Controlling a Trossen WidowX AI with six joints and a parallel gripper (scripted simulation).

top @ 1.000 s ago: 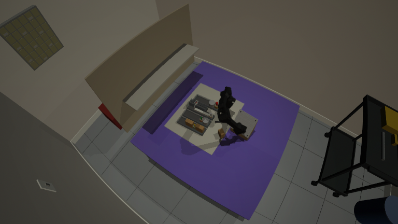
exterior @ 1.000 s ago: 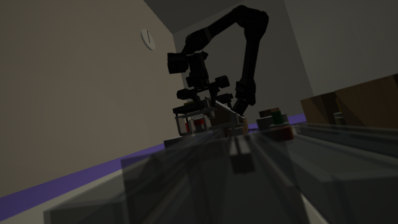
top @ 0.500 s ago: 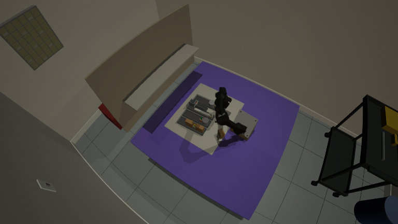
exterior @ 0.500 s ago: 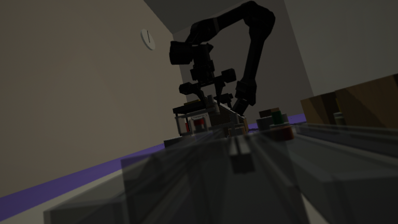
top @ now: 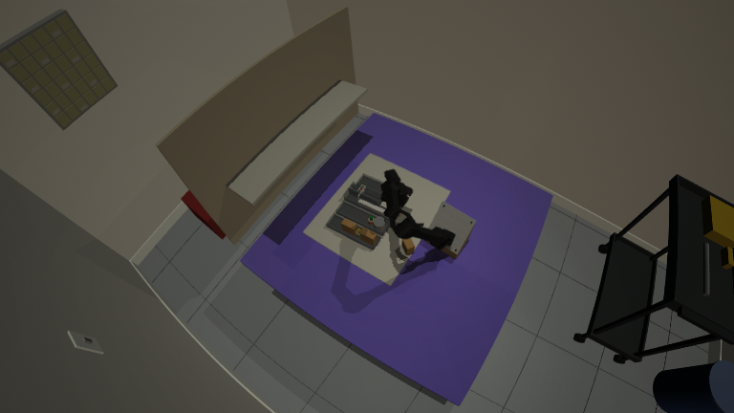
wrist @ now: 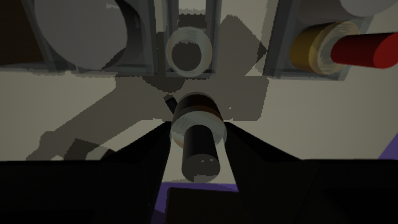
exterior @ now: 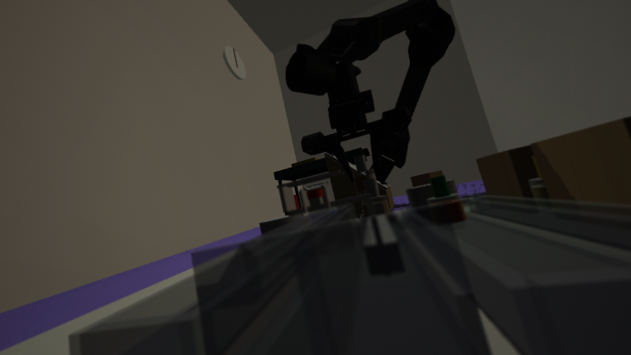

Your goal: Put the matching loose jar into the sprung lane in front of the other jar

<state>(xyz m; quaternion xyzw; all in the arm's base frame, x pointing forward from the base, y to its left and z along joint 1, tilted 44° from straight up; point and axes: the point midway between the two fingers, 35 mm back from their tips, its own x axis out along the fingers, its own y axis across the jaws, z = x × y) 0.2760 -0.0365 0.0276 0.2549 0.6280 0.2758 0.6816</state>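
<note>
Right now the black bar is 80 mm below my gripper tip, 70 mm behind it and 10 mm to the right of it. The rest, counted from my gripper tip: cardboard box (130 mm behind, 120 mm to the left, 50 mm below).
</note>
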